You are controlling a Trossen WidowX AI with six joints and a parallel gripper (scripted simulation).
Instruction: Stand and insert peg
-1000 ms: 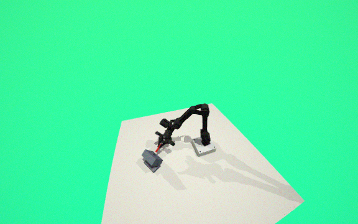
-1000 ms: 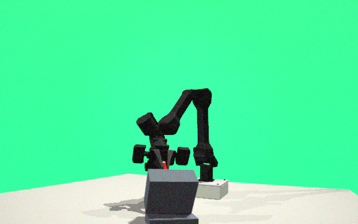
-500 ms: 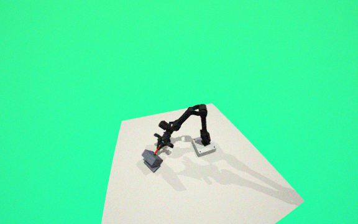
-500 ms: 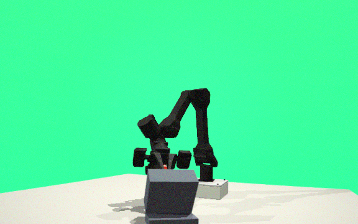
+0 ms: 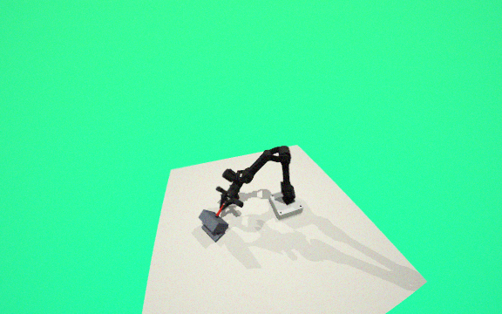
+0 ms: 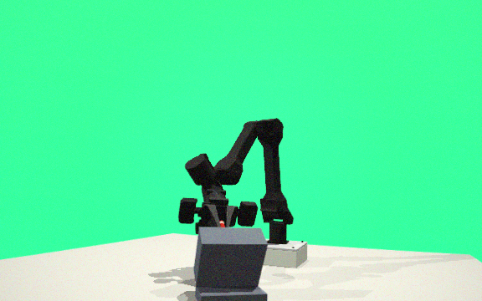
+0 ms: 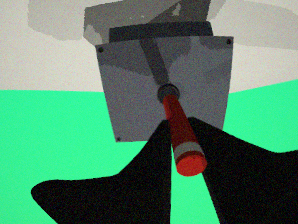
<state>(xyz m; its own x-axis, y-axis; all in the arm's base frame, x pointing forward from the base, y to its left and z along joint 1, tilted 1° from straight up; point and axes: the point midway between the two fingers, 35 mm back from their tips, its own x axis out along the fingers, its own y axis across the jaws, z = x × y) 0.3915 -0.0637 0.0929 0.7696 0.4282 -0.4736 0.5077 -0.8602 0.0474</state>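
Now: the grey sloped panel 60 mm ahead of my gripper tip, 30 mm to the left of it and 40 mm below it. Also, from my gripper tip: red peg 10 mm behind, 10 mm to the right, 10 mm above.
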